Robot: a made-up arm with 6 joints.
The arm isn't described. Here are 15 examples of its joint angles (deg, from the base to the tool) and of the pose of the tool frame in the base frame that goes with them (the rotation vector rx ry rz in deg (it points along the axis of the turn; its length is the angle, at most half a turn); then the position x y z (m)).
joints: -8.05 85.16 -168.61 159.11 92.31 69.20
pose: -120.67 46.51 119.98 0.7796 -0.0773 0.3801
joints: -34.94 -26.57 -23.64 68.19 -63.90 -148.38
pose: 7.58 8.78 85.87 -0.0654 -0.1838 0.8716
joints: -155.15 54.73 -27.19 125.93 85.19 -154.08
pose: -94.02 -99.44 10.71 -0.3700 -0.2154 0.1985
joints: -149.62 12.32 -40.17 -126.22 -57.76 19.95
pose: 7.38 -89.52 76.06 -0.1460 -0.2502 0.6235
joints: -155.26 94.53 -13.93 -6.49 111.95 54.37
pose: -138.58 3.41 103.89 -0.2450 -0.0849 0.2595
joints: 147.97 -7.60 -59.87 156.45 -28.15 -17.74
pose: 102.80 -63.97 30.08 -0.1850 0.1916 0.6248
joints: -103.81 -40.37 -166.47 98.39 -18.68 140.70
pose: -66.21 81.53 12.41 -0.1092 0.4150 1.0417
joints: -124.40 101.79 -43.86 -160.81 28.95 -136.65
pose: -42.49 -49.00 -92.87 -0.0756 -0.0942 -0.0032
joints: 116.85 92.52 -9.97 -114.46 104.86 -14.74
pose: 64.52 -143.41 9.57 -0.0312 0.2737 0.0919
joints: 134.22 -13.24 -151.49 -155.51 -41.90 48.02
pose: 38.51 28.39 -36.29 -0.2219 0.1098 1.0396
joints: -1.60 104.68 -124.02 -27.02 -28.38 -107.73
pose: -48.97 -43.50 -143.32 0.7224 0.0936 -0.0308
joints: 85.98 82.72 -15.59 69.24 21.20 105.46
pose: -61.91 -54.37 40.65 0.0608 0.2266 0.0925
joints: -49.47 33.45 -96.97 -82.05 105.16 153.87
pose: -125.72 -28.17 8.64 0.2875 -0.5362 0.5639
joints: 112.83 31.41 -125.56 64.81 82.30 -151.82
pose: -18.85 -24.59 4.34 -0.3715 0.6325 0.7571
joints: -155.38 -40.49 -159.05 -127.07 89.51 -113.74
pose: -3.65 -11.67 -102.72 0.3141 0.2557 1.0972
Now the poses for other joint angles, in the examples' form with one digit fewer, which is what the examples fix.
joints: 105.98 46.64 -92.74 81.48 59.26 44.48
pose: 93.4 -17.9 20.1 -0.247 0.688 0.393
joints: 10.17 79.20 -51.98 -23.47 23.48 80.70
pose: 27.7 -33.0 26.2 0.397 0.128 -0.016
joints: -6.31 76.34 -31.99 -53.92 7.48 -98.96
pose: -116.8 -26.5 -47.0 0.354 0.095 0.036
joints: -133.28 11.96 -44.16 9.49 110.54 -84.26
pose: 57.1 -156.3 1.8 -0.199 -0.211 0.524
